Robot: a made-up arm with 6 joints.
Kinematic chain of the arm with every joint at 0, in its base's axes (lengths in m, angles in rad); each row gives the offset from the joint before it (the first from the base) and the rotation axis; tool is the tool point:
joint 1: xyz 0 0 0.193 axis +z
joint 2: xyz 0 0 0 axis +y
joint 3: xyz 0 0 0.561 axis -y
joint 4: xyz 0 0 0 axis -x
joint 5: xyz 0.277 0 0 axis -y
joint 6: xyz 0 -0.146 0 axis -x
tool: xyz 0 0 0
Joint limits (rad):
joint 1: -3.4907..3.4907
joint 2: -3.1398..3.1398
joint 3: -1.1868..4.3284
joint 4: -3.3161..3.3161
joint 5: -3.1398..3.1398
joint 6: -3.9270..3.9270
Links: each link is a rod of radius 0.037 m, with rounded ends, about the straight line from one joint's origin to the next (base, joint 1, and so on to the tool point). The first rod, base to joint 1, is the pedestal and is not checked.
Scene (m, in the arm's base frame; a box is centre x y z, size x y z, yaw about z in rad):
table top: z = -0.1
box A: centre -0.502 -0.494 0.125 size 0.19 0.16 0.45 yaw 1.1
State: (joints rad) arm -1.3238 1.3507 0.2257 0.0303 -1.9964 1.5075
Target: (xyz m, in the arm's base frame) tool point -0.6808 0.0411 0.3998
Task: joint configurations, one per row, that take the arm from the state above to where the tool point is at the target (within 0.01 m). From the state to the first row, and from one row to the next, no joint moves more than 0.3 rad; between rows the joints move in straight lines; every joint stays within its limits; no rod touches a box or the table.
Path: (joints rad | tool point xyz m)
1: -1.5904 1.1665 0.3773 0.0668 -1.8976 1.4741 | -0.1597 -0.7148 0.2239
2: -1.8571 0.9824 0.5289 0.1034 -1.7989 1.4408 | -0.3433 -0.6518 0.3966
3: -2.0686 0.9130 0.4631 0.1461 -1.8632 1.4748 | -0.4624 -0.5484 0.4347
4: -2.2801 0.8436 0.3974 0.1889 -1.9276 1.5089 | -0.5522 -0.4232 0.4711
5: -2.4916 0.7743 0.3316 0.2317 -1.9919 1.5430 | -0.6090 -0.2844 0.5057
6: -2.7390 0.8282 0.3096 0.1382 -1.9942 1.5252 | -0.6674 -0.1271 0.4525
7: -2.9864 0.8821 0.2875 0.0448 -1.9964 1.5075 | -0.6808 0.0411 0.3998

